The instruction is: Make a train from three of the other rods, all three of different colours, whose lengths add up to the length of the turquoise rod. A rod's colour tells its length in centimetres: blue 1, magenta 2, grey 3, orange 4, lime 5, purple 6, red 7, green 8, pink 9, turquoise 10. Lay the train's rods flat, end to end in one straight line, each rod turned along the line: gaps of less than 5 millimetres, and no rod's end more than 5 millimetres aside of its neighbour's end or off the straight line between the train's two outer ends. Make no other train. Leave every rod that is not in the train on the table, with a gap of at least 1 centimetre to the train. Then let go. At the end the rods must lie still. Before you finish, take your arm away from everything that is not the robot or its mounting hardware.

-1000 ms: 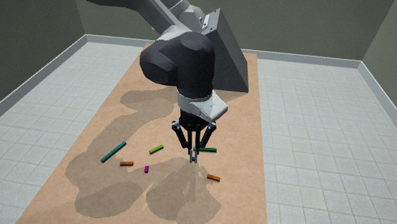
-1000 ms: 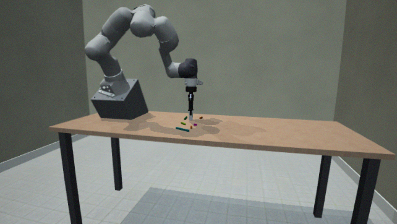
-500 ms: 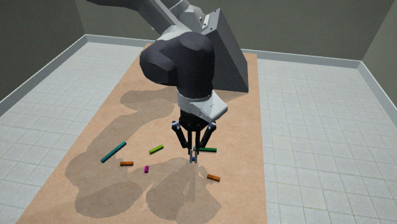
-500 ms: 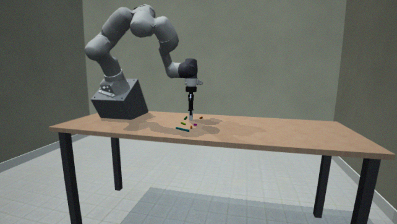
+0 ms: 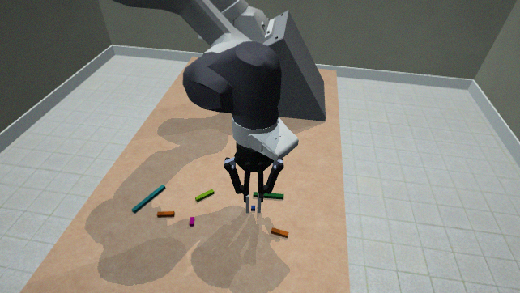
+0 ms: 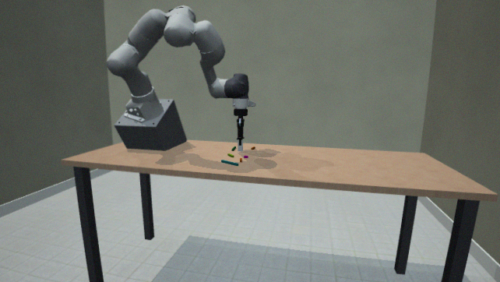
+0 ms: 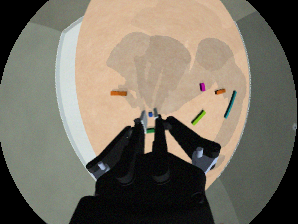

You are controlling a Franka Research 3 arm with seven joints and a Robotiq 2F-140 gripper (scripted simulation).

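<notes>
Now: hand 30 mm above the blue rod. From my hand the other things lie so: green rod 50 mm behind, 30 mm to the left, 30 mm below; then magenta rod 80 mm ahead, 130 mm to the right, 30 mm below; then lime rod 130 mm to the right, 30 mm below.
</notes>
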